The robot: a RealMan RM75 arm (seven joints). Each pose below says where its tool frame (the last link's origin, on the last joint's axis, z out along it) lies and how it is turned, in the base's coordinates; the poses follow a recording.
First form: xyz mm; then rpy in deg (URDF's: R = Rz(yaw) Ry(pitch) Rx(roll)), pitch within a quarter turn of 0, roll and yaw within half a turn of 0.
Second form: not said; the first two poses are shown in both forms.
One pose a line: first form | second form
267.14 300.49 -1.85 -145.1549 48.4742 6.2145 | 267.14 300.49 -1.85 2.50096 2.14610 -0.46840
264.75 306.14 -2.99 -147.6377 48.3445 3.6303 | 264.75 306.14 -2.99 2.50154 2.16689 -0.44440
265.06 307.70 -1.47 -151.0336 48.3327 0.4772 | 265.06 307.70 -1.47 2.51220 2.19154 -0.40694
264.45 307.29 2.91 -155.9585 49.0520 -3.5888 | 264.45 307.29 2.91 2.54546 2.21245 -0.33979
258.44 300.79 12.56 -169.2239 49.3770 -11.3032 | 258.44 300.79 12.56 2.69862 2.26477 -0.15903
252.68 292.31 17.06 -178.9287 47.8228 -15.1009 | 252.68 292.31 17.06 2.85280 2.30677 -0.01694
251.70 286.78 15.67 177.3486 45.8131 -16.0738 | 251.70 286.78 15.67 2.92554 2.34096 0.04493
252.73 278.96 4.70 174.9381 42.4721 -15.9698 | 252.73 278.96 4.70 2.99330 2.39606 0.09609
